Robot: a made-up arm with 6 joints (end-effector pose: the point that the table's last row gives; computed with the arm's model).
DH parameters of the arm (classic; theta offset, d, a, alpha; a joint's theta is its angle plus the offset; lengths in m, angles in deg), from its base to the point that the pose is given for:
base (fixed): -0.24 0 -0.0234 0
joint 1: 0.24 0.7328 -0.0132 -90
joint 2: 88.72 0 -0.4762 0
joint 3: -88.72 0.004 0.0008 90
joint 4: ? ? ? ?
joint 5: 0 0.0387 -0.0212 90
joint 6: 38.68 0 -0.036 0
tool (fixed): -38.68 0.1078 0 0
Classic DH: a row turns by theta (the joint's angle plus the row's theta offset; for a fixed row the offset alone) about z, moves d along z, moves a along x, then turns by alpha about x.
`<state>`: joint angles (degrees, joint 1 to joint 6).
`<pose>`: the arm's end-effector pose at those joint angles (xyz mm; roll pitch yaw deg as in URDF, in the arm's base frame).
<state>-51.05 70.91 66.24 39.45 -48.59 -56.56</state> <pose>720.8 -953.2 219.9 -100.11 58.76 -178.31</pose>
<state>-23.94 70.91 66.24 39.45 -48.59 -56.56</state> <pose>1073.4 -509.4 219.9 -100.11 58.76 -151.20</pose>
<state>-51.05 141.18 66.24 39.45 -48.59 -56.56</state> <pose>-91.8 52.0 -591.0 -148.63 -0.40 153.33</pose>
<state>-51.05 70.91 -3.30 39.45 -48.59 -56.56</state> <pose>803.2 -1055.2 1388.4 12.05 36.37 -81.89</pose>
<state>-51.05 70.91 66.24 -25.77 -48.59 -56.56</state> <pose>789.6 -859.4 192.3 -91.53 16.23 -122.44</pose>
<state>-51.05 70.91 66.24 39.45 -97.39 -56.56</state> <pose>681.1 -886.2 282.8 -26.91 46.39 -139.13</pose>
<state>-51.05 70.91 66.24 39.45 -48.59 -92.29</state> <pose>742.1 -949.0 216.1 -95.69 23.32 -171.90</pose>
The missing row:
joint 4: 0 0.9956 0.0184 -90
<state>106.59 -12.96 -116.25 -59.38 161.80 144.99</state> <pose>228.0 -816.0 675.6 -31.54 -31.86 -47.03</pose>
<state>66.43 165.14 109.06 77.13 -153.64 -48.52</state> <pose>-357.2 -678.1 301.3 -102.06 -38.18 -42.07</pose>
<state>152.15 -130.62 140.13 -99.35 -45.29 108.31</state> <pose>95.4 -121.6 1473.2 -43.13 22.39 156.11</pose>
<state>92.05 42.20 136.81 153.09 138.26 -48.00</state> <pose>-63.8 451.6 142.2 33.01 -25.59 -116.91</pose>
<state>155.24 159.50 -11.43 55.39 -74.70 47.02</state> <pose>-664.7 373.0 -530.5 86.05 17.08 -168.63</pose>
